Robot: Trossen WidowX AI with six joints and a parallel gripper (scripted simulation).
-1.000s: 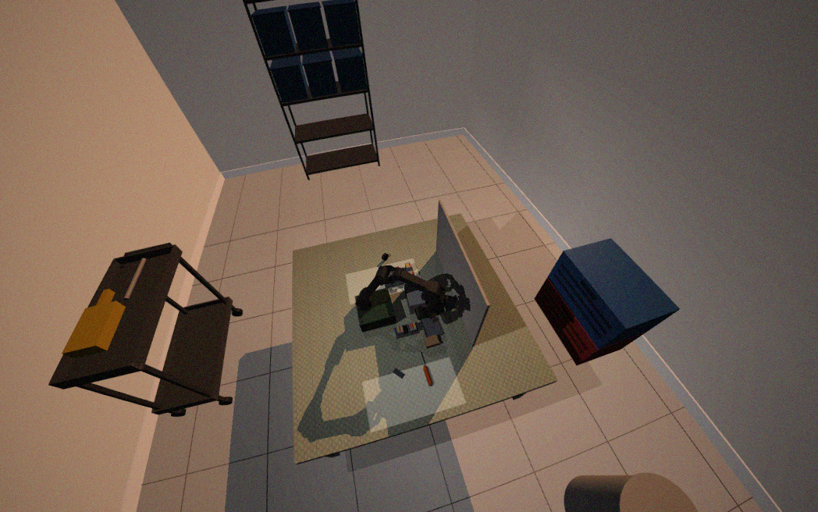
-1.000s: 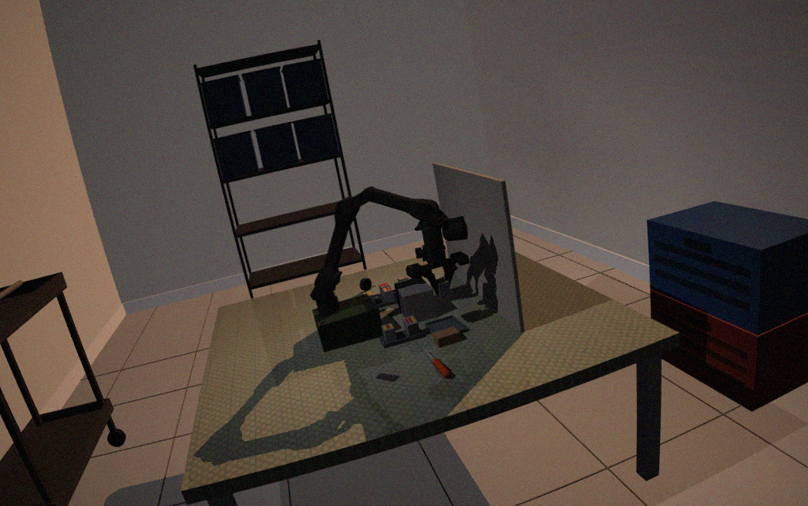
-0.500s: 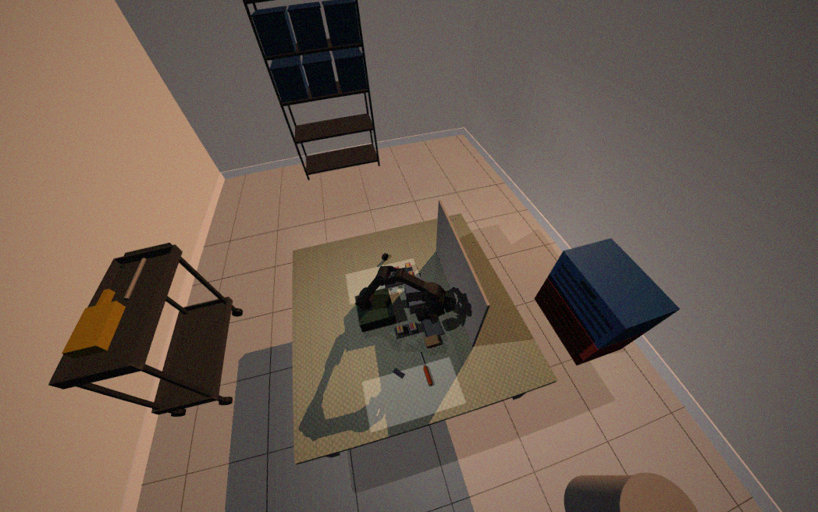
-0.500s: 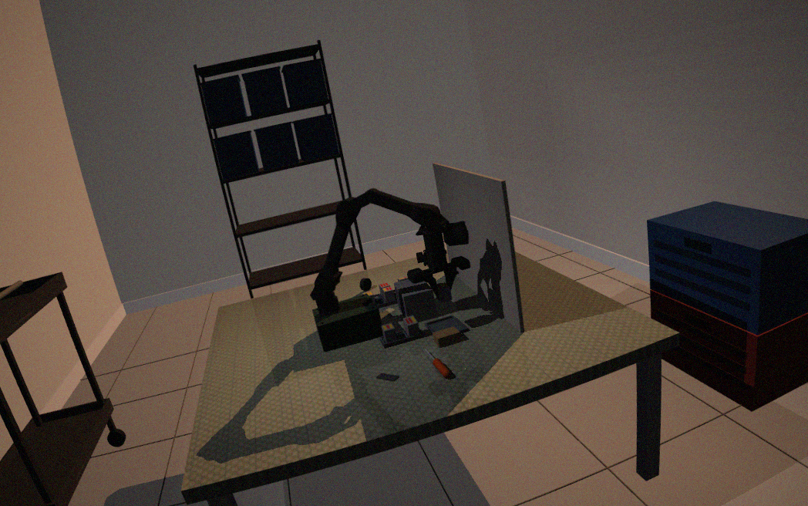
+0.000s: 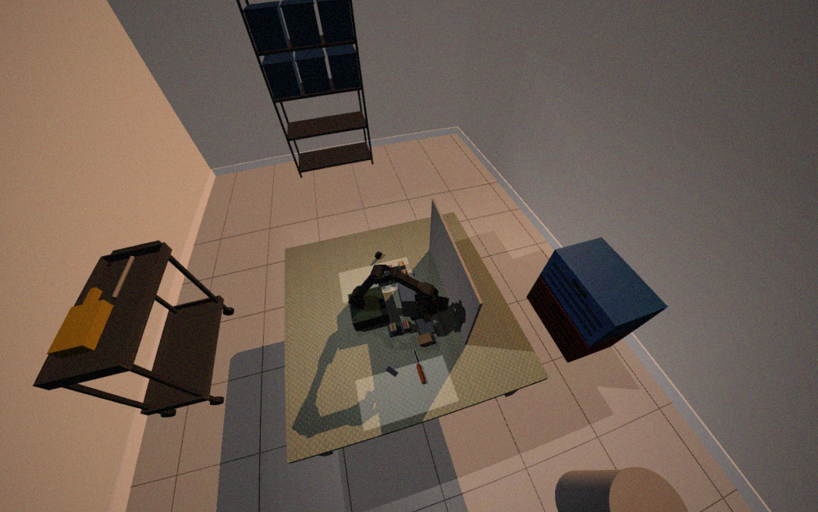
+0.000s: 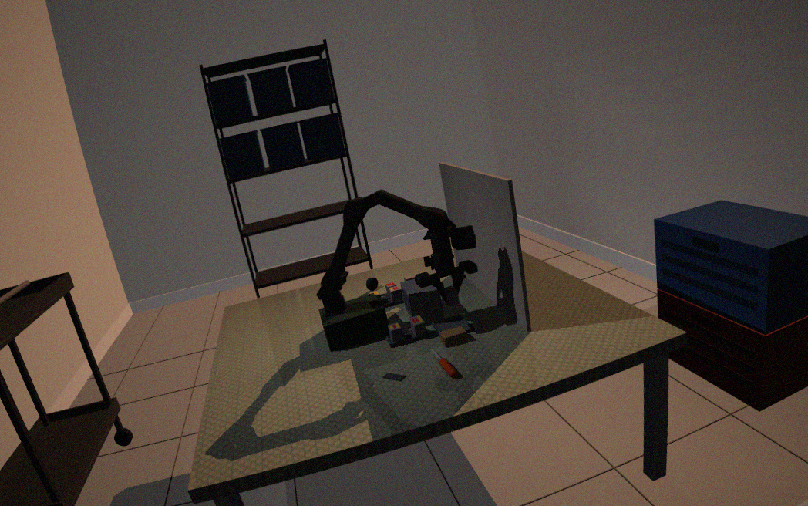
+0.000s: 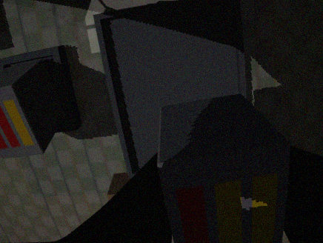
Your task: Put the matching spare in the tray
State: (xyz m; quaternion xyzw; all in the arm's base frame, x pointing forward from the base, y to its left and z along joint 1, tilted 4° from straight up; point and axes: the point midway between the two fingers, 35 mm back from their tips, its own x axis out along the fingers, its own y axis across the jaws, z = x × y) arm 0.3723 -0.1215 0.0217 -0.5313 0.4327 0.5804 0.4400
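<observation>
Right now the grey tray is 1 cm behind my gripper tip and 9 cm below it. From my gripper tip the other things lie so: grey mounted unit (8 cm behind, 18 cm to the left, 4 cm below); spare block (2 cm above); brown block (2 cm behind, 9 cm to the right, 8 cm below).
</observation>
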